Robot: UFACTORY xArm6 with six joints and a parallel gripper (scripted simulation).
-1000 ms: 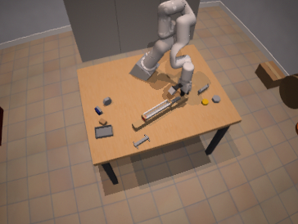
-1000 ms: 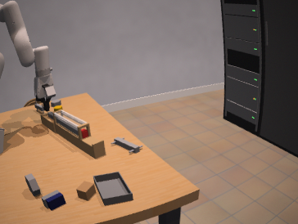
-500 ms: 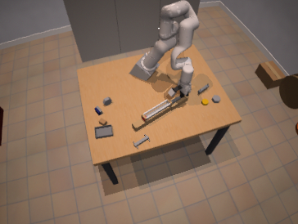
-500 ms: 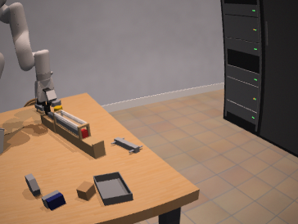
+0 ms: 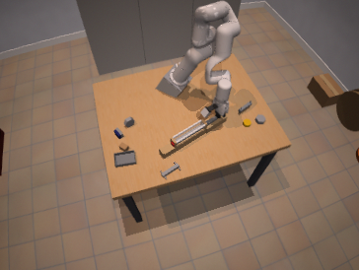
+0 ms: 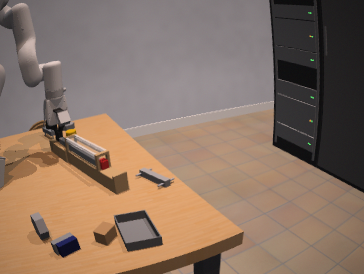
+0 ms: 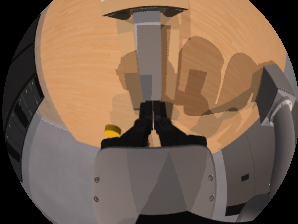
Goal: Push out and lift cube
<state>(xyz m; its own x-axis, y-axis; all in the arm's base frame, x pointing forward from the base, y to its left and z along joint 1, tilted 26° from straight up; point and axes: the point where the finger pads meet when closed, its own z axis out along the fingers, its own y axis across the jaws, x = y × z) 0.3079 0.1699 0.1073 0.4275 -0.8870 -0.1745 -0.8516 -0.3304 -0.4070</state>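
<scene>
The red cube lies 290 mm to the right of my hand, 150 mm ahead of it and 10 mm below it. Also, from my hand: grey tray (580 mm to the right, 180 mm ahead, 60 mm below); brown block (580 mm to the right, 110 mm ahead, 50 mm below); yellow disc (190 mm to the left, 60 mm below, 40 mm ahead).
</scene>
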